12 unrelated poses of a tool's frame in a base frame.
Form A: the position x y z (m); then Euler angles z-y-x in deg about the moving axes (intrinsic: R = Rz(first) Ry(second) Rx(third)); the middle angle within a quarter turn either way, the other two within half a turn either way.
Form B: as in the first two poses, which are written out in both.
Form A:
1: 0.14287 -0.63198 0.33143 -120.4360 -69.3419 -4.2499
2: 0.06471 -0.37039 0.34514 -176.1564 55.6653 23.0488
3: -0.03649 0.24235 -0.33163 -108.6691 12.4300 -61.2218
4: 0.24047 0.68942 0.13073 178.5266 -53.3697 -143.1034
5: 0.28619 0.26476 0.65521 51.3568 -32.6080 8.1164
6: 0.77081 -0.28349 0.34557 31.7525 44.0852 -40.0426
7: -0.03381 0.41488 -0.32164 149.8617 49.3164 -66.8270
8: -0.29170 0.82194 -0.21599 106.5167 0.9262 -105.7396
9: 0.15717 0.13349 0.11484 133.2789 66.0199 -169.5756
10: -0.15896 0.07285 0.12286 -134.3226 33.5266 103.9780
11: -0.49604 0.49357 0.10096 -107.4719 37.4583 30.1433
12: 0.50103 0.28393 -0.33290 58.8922 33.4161 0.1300
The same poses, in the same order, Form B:
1: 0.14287 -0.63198 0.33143 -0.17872 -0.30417 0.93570 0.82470 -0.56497 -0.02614
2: 0.06471 -0.37039 0.34514 -0.56276 -0.03781 -0.82576 -0.26089 -0.93977 0.22082
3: -0.03649 0.24235 -0.33163 -0.31260 -0.92518 -0.21525 0.51648 0.02463 -0.85594
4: 0.24047 0.68942 0.13073 -0.59645 0.01534 0.80250 -0.46108 0.81184 -0.35821
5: 0.28619 0.26476 0.65521 0.52604 0.65794 0.53889 -0.82074 0.55879 0.11893
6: 0.77081 -0.28349 0.34557 0.61080 0.37801 -0.69573 -0.78349 0.41543 -0.46213
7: -0.03381 0.41488 -0.32164 -0.56376 0.32730 -0.75832 0.40532 -0.69034 -0.59929
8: -0.29170 0.82194 -0.21599 -0.28426 0.95861 -0.01616 0.26450 0.06220 -0.96238
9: 0.15717 0.13349 0.11484 -0.27862 0.29588 -0.91369 0.82934 0.55388 -0.07354
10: -0.15896 0.07285 0.12286 -0.58245 -0.59639 -0.55232 -0.54729 -0.21467 0.80894
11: -0.49604 0.49357 0.10096 -0.23833 -0.75717 -0.60818 0.73318 -0.55096 0.39862
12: 0.50103 0.28393 -0.33290 0.43124 0.71466 -0.55072 -0.85555 0.51772 0.00189
